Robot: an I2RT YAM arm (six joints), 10 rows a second.
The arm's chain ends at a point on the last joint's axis. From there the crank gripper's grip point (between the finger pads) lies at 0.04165 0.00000 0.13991 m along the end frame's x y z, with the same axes.
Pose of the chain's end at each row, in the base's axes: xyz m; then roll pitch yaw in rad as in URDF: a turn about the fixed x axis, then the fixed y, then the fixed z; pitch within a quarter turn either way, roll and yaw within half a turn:
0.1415 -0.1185 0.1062 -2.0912 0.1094 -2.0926
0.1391 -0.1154 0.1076 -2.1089 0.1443 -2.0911
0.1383 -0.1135 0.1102 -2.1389 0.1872 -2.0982
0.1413 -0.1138 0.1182 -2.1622 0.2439 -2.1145
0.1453 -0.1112 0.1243 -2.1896 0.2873 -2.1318
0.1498 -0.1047 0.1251 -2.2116 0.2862 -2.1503
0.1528 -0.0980 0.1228 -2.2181 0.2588 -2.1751
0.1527 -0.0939 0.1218 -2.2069 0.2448 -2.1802
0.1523 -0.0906 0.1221 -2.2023 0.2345 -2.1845
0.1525 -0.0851 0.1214 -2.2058 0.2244 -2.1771
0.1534 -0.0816 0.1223 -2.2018 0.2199 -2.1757
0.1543 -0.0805 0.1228 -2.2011 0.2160 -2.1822
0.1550 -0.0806 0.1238 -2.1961 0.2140 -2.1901
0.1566 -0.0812 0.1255 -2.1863 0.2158 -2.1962
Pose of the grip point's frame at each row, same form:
0.2299 -0.2083 0.0325 -2.0912 0.1094 -2.0926
0.2280 -0.2019 0.0307 -2.1089 0.1443 -2.0911
0.2267 -0.1961 0.0285 -2.1389 0.1872 -2.0982
0.2295 -0.1924 0.0324 -2.1622 0.2439 -2.1145
0.2328 -0.1862 0.0347 -2.1896 0.2873 -2.1318
0.2347 -0.1798 0.0331 -2.2116 0.2862 -2.1503
0.2340 -0.1768 0.0306 -2.2181 0.2588 -2.1751
0.2334 -0.1749 0.0311 -2.2069 0.2448 -2.1802
0.2323 -0.1731 0.0321 -2.2023 0.2345 -2.1845
0.2324 -0.1675 0.0312 -2.2058 0.2244 -2.1771
0.2334 -0.1645 0.0327 -2.2018 0.2199 -2.1757
0.2336 -0.1642 0.0333 -2.2011 0.2160 -2.1822
0.2338 -0.1654 0.0349 -2.1961 0.2140 -2.1901
0.2355 -0.1670 0.0377 -2.1863 0.2158 -2.1962

